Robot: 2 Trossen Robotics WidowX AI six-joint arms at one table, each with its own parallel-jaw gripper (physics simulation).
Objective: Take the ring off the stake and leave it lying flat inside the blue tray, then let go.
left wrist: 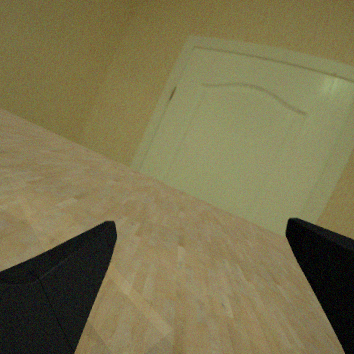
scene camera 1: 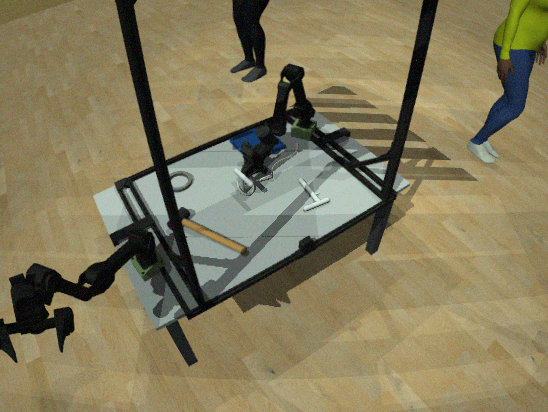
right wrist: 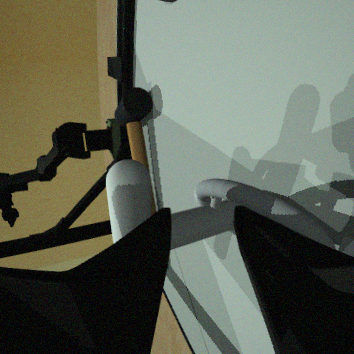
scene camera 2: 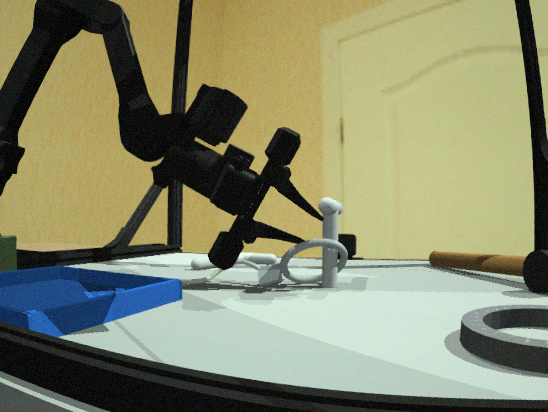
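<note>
The light grey stake stands upright with a crossbar on top. The thin light grey ring is around the stake's lower part, tilted on edge. My right gripper is partly open and empty, its fingers on either side of the post's line, below the crossbar; contact cannot be told. The blue tray lies behind the right arm in scene camera 1. My left gripper is wide open and empty, beyond the table's left edge.
A dark grey thick ring lies flat at the table's left back. A hammer lies near the left frame post. A white T-shaped thing lies right of the stake. Black frame posts rise from the table's edges.
</note>
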